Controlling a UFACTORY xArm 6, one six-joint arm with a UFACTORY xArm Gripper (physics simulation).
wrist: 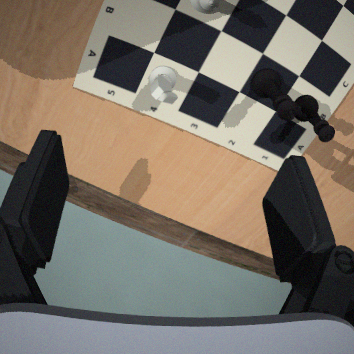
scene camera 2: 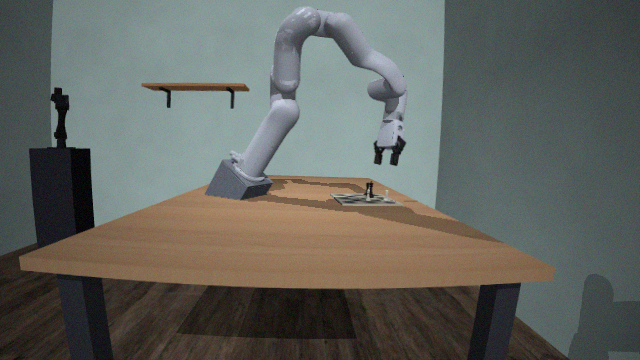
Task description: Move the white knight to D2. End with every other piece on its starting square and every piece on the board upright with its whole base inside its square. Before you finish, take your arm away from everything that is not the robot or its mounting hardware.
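Frame: origin at the arm's base, x ahead, y left, z up, level; centimetres.
Seen in the pictures: gripper, fingertip midpoint: (wrist: 172,167) (scene camera 2: 385,164); arm's base, origin of the base link: (scene camera 2: 248,171).
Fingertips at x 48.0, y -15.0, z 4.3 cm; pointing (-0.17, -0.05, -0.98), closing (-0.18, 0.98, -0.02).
Pixels of each thing's top centre, then the offset from my fingertips to it. Level surfaces: height alone.
- knight, middle of its top: (wrist: 161,97) (scene camera 2: 386,189) dz -9.3, dx +1.1, dy -0.5 cm
- chessboard, middle of its top: (wrist: 254,22) (scene camera 2: 363,198) dz -13.2, dx -5.7, dy +4.6 cm
- second white piece, middle of its top: (scene camera 2: 368,188) dz -8.9, dx -6.0, dy +0.4 cm
- wooden table, its level: dz -13.8 cm
A white piece with an angular head, which looks like the knight (wrist: 162,82) (scene camera 2: 386,195), stands upright on A4 of the chessboard (wrist: 85,75) (scene camera 2: 350,203). A second white piece (wrist: 204,4) (scene camera 2: 368,196), with a rounded head, is cut by the top edge of the wrist view and appears to stand on C4. A black piece (wrist: 267,82) stands on B2 and another black piece (wrist: 306,106) on B1; they overlap in the scene view. My gripper (scene camera 2: 386,162) (wrist: 172,167) is open and empty, well above the board's A side. D2 does not show in the wrist view.
The wooden table (scene camera 2: 280,240) (wrist: 100,150) carries the board near its right edge, with the arm's grey base block (scene camera 2: 225,182) to the left. A wall shelf (scene camera 2: 195,87) hangs behind. A dark pedestal (scene camera 2: 52,195) with a large black king figure (scene camera 2: 60,117) stands beyond the table's left side.
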